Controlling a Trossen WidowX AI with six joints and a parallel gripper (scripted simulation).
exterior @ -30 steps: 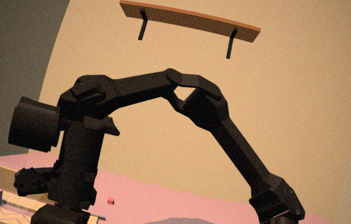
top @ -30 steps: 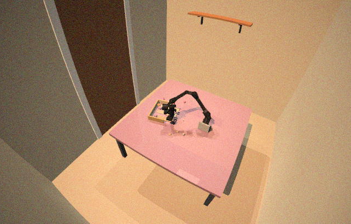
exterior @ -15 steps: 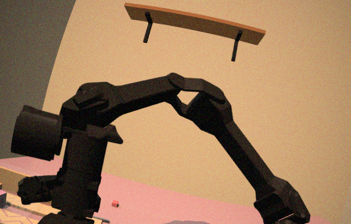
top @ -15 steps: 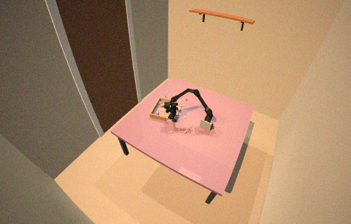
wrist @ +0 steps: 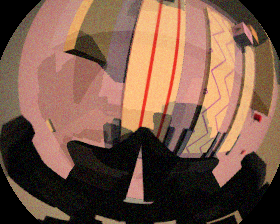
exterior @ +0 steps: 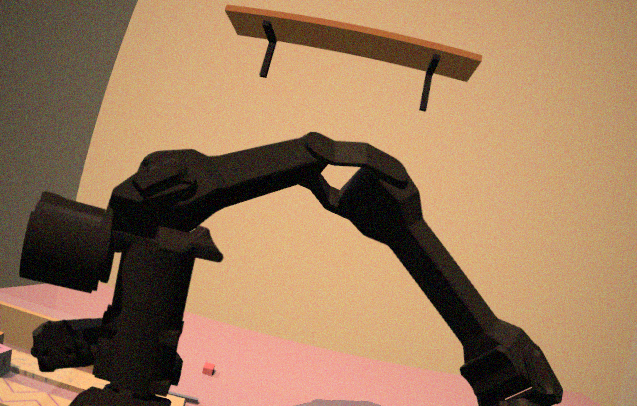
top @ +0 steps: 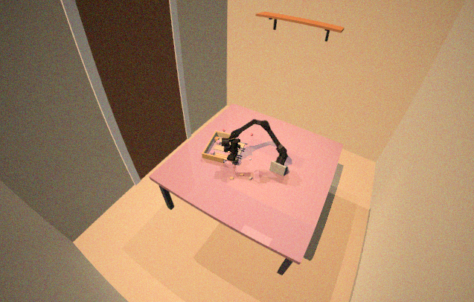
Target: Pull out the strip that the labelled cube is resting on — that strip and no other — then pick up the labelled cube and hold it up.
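Now: gripper tip 11 cm short of the blue-striped strip and 6 cm to the left of it.
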